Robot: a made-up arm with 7 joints.
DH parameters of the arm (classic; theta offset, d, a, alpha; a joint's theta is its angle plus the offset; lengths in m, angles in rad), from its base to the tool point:
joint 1: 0 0.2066 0 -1.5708
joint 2: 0 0 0 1.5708
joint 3: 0 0.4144 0.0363 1.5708
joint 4: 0 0 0.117 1.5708
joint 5: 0 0.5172 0 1.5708
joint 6: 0 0 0.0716 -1.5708
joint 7: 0 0.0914 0 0
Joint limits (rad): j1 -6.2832..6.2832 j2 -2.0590..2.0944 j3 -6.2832..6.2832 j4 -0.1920..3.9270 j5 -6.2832..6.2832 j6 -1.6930..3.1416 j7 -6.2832..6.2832
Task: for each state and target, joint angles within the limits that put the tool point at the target. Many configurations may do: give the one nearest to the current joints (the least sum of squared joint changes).
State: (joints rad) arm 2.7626 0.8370 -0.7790 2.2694 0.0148 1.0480 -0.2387
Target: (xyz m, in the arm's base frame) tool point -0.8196 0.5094 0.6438
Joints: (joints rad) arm 2.7031 1.0311 -0.7666 2.7519 0.0140 0.6132 -0.2387
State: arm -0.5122 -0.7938 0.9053 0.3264 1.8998 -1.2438 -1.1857
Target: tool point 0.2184 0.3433 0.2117
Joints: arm -0.6132 -0.8562 1.8702 0.5665 1.8394 -0.8385 -1.1857
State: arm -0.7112 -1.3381 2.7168 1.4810 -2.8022 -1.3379 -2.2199
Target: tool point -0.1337 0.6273 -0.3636
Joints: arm -1.0443 -1.7716 2.6170 2.1402 -2.7292 -0.7765 -2.2199
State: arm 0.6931 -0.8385 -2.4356 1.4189 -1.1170 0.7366 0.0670
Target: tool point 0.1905 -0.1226 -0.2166
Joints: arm 1.0138 -1.4409 -2.6141 0.5868 -1.1016 0.8172 0.0670
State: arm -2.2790 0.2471 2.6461 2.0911 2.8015 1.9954 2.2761
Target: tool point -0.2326 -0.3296 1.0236
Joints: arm -2.5097 0.8893 2.7159 1.9657 2.7343 2.3909 2.2761
